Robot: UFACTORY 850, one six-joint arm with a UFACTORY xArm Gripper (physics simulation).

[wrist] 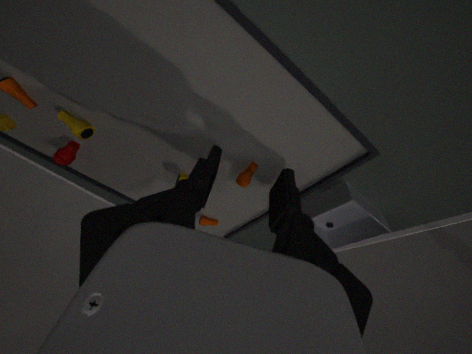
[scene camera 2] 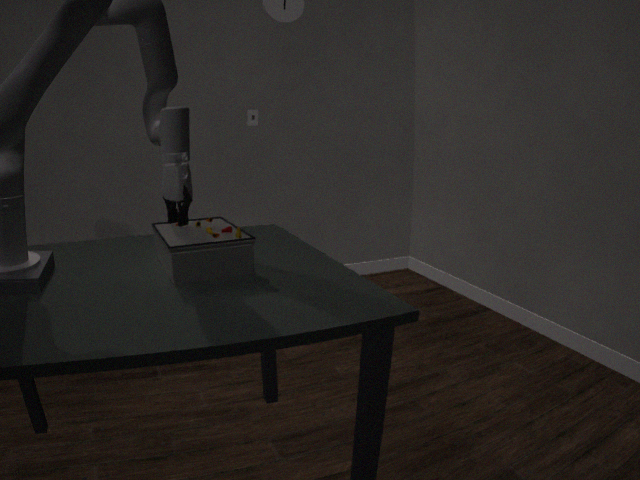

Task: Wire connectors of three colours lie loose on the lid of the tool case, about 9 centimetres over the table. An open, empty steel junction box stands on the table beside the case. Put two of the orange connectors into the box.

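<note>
My gripper is open and empty, low over the far-left part of the case lid. In the wrist view an orange connector lies on the lid between and beyond the open fingertips. A second orange connector lies near the lid's edge, beside the left finger. A third orange connector lies at the far left of that view. The steel junction box stands beside the case, partly hidden by the right finger; it does not show in the scene view.
Yellow connectors and a red connector also lie on the lid. One yellow connector is partly hidden by the left finger. The case stands on the dark table, with the robot's base to its left.
</note>
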